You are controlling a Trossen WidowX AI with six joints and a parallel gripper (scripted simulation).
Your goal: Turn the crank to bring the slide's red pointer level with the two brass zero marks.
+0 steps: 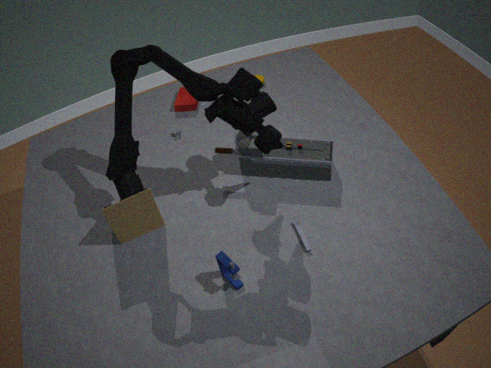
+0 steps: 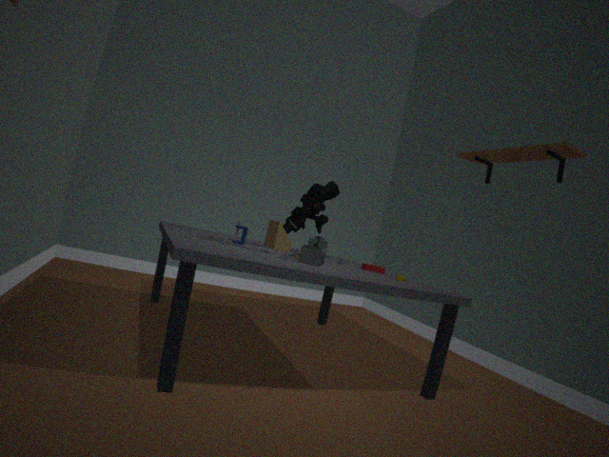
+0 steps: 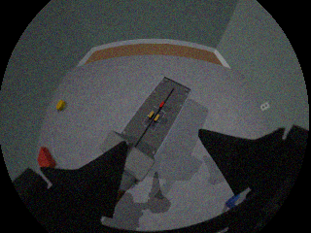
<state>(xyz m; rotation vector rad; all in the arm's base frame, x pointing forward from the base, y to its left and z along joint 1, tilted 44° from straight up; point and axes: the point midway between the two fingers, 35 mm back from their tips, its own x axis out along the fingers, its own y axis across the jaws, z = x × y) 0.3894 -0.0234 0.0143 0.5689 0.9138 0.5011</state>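
Right now the brown crank handle is 120 mm behind my gripper tip, 80 mm to the left of it and 70 mm below it. Round my gripper tip: grey bar 230 mm to the right, 140 mm below, 20 mm behind; then blue clamp-like part 270 mm to the right, 230 mm behind, 90 mm below; then red pointer 80 mm ahead, 60 mm below.
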